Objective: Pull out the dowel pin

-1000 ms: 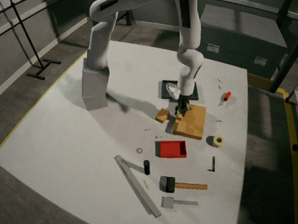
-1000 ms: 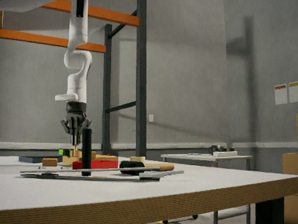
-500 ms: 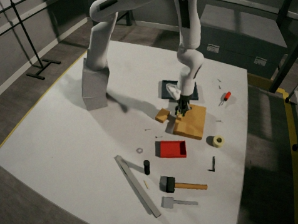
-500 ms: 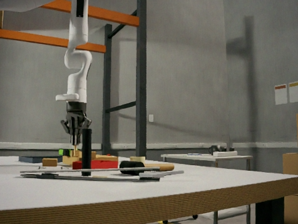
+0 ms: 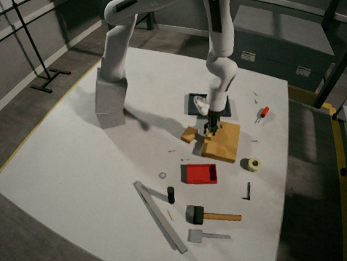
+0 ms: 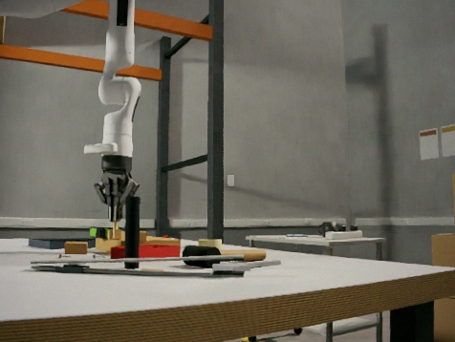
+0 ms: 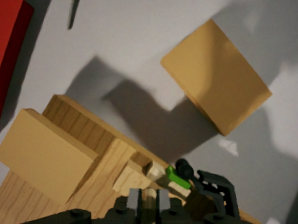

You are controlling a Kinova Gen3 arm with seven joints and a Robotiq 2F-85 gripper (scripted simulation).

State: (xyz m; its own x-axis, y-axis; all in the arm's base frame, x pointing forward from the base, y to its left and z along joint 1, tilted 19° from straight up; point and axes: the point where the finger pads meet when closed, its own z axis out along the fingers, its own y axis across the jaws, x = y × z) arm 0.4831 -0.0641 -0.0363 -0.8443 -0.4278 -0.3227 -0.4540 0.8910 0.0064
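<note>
The dowel pin lies 20 mm below my hand. From my hand the other things lie so: pale wooden block: 50 mm below; then wooden bench board: 60 mm ahead, 70 mm below; then tan wooden block: 90 mm behind, 10 mm to the left, 80 mm below.
</note>
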